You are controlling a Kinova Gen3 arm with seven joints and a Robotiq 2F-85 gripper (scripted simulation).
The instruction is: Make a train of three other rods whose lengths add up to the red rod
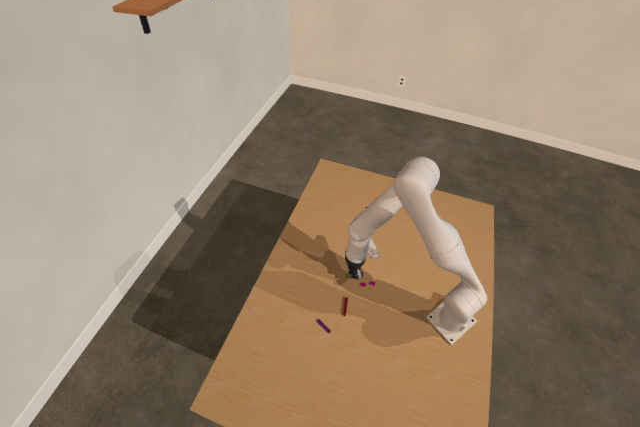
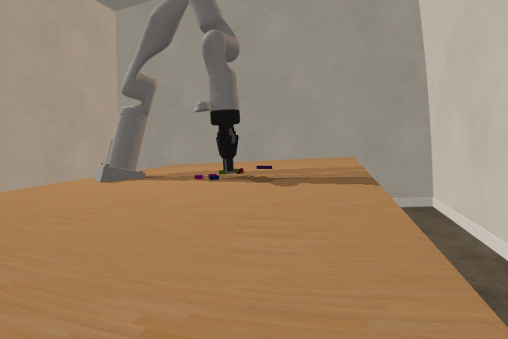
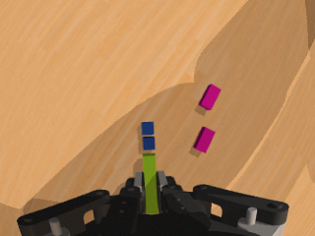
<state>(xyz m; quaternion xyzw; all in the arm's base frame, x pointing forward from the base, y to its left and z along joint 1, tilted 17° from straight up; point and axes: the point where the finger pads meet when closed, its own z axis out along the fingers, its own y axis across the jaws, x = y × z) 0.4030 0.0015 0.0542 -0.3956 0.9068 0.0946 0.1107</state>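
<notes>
Now: the red rod 120 mm to the left of my hand, 40 mm behind it and 30 mm below it. From my hand the other things lie so: lime-green rod: 10 mm below; then purple rod: 230 mm to the left, 30 mm below, 10 mm behind.
</notes>
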